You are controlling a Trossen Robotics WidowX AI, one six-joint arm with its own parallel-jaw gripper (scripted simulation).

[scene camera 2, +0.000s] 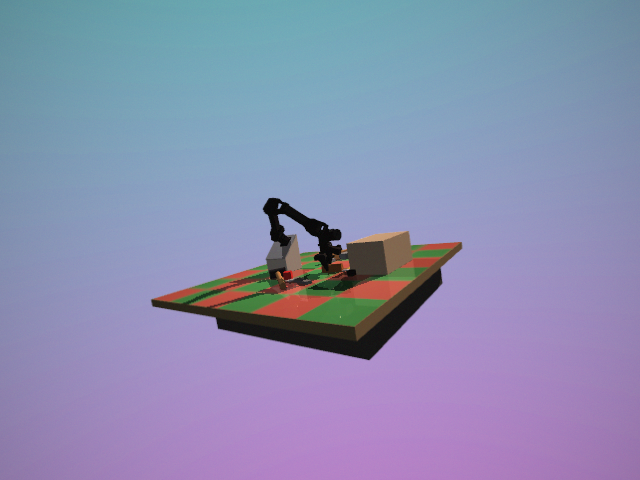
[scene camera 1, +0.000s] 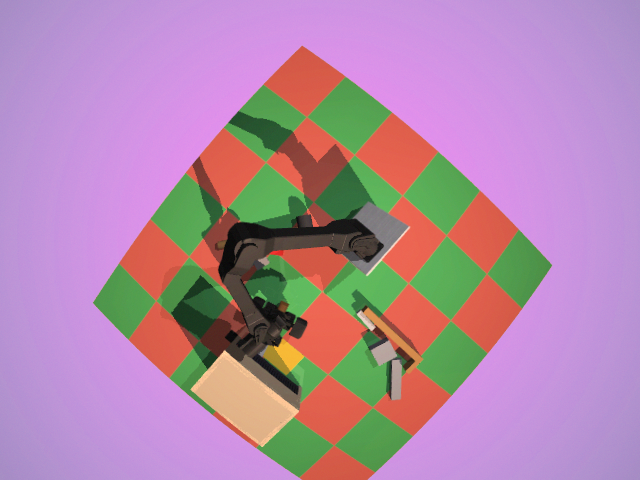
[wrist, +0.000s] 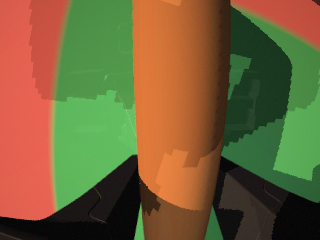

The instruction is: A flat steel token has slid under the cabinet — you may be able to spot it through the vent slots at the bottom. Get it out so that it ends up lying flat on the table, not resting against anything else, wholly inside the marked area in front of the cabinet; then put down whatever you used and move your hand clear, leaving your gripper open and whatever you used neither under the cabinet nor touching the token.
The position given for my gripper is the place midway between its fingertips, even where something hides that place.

In view: my gripper (scene camera 1: 281, 311), a tool with orange handle (wrist: 181, 70) and an orange l-shaped hook (scene camera 1: 416, 359).
My gripper shows as well in the wrist view (wrist: 174, 163). The wrist view does not show the orange l-shaped hook: it is out of frame.
